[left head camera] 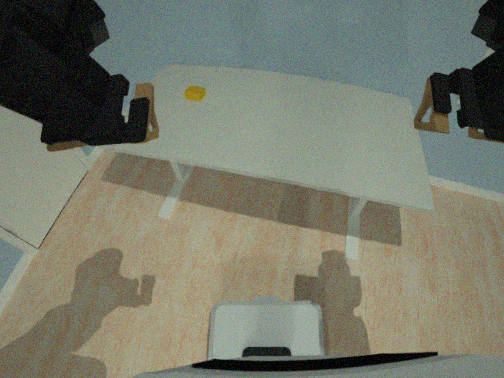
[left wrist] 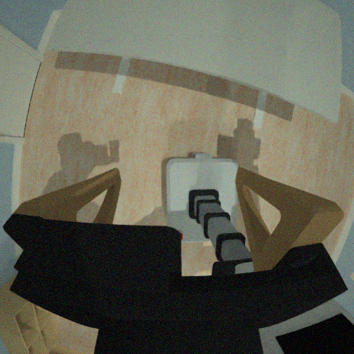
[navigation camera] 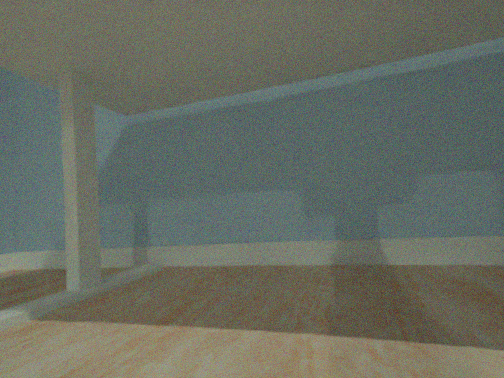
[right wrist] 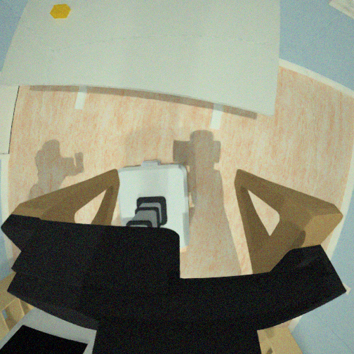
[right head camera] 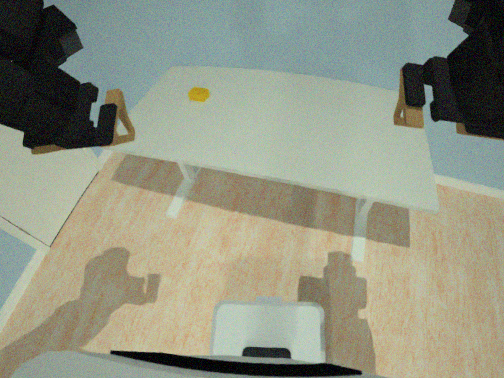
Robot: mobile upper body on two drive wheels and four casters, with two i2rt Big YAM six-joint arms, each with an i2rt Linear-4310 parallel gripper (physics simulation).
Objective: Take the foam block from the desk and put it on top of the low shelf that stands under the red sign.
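Places are measured from the left arm's base along level axes (x up, y right, z ahead), in millimetres.
Where they show: left gripper, between the fingertips: (left head camera: 126,136) (right head camera: 106,139); right gripper, between the fingertips: (left head camera: 443,128) (right head camera: 427,124).
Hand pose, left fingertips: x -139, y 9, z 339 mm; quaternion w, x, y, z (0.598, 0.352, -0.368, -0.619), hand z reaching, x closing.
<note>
After its pixels a point has its place.
The yellow foam block (left head camera: 195,93) {x -646, y -135, z 1187 mm} (right head camera: 199,94) {x -646, y -131, z 1186 mm} (right wrist: 60,11) lies on the pale desk (left head camera: 300,135) {x -690, y 362, z 917 mm} (right head camera: 300,135) {x -690, y 355, z 913 mm} (left wrist: 200,40) (right wrist: 150,55), near its far left corner in the head views. My left gripper (left head camera: 105,142) (right head camera: 84,145) (left wrist: 177,174) is open and empty, to the left of the block and apart from it. My right gripper (left head camera: 457,131) {x -127, y 452, z 350 mm} (right head camera: 440,125) {x -127, y 452, z 350 mm} (right wrist: 176,175) is open and empty near the desk's right end, far from the block. The red sign does not show. Which shelf stands under it cannot be told.
A large pale flat-topped piece (left head camera: 40,170) {x -1024, y -1360, z 1020 mm} (right head camera: 45,185) {x -1055, y -1387, z 913 mm} stands left of the desk. Desk legs (left head camera: 352,235) (navigation camera: 80,200) {x -1118, y -363, z 1197 mm} reach the floor. The navigation camera looks under the desk at a blue wall (navigation camera: 225,220) {x -1224, y 11, z 1572 mm}. Parts of wooden shelves (left wrist: 30,320) (right wrist: 10,305) show behind my base.
</note>
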